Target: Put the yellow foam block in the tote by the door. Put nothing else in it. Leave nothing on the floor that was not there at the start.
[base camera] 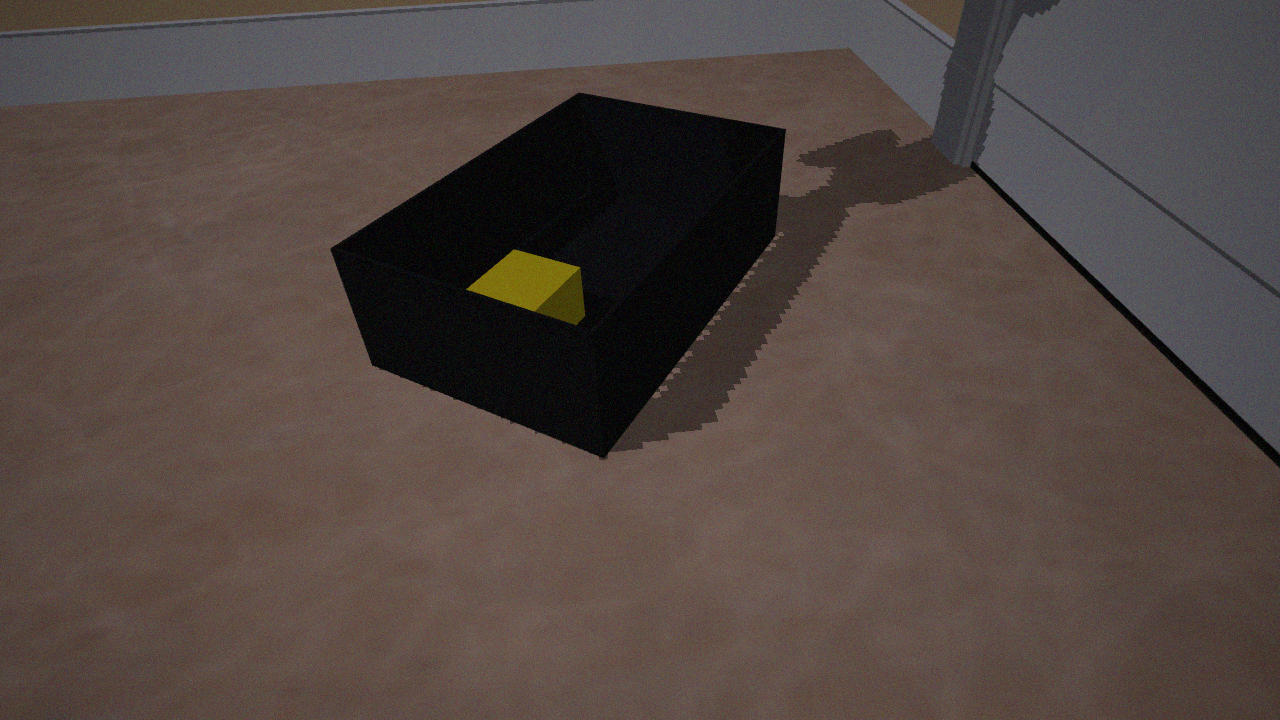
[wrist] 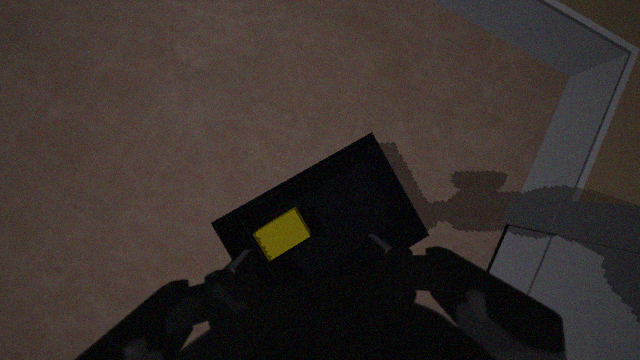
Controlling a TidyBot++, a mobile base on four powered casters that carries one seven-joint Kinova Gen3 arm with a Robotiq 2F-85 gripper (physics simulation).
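Places are measured from the arm's base along level axes (x right, y ahead, z up), in millimetres.
Where they show: gripper, fingertip midpoint: (wrist: 312, 253).
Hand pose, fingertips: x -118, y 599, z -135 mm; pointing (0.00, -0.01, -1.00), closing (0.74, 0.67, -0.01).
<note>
Things, the pixels of their top centre, and the offset from my fingertips. "spot": a spot on its surface instead.
- yellow foam block at its top centre: (base camera: 511, 288) (wrist: 281, 235) dz -214, dx -17, dy -67 mm
- black tote at its top centre: (base camera: 583, 182) (wrist: 323, 229) dz -162, dx +31, dy -4 mm
- grey post at a spot on its surface: (base camera: 966, 89) spot: dz -187, dx +373, dy +250 mm
The yellow foam block (base camera: 528, 279) (wrist: 282, 234) lies inside the black tote (base camera: 483, 358) (wrist: 350, 200), near the tote's near end in the base camera view. The near wall hides the block's lower part there. The tote stands upright on the floor. My gripper (wrist: 312, 253) is open and empty, its fingers wide apart, above the tote in the wrist view. The block shows beyond the left finger, apart from it. The gripper does not show in the base camera view. The part of the tote under the gripper is hidden in the wrist view.
A pale door or panel (base camera: 1163, 179) (wrist: 580, 300) with a dark bottom edge stands right of the tote. A grey post (base camera: 966, 89) stands at its far end. A pale baseboard (base camera: 358, 53) (wrist: 560, 130) runs behind. The arm's shadow falls on the floor between tote and door.
</note>
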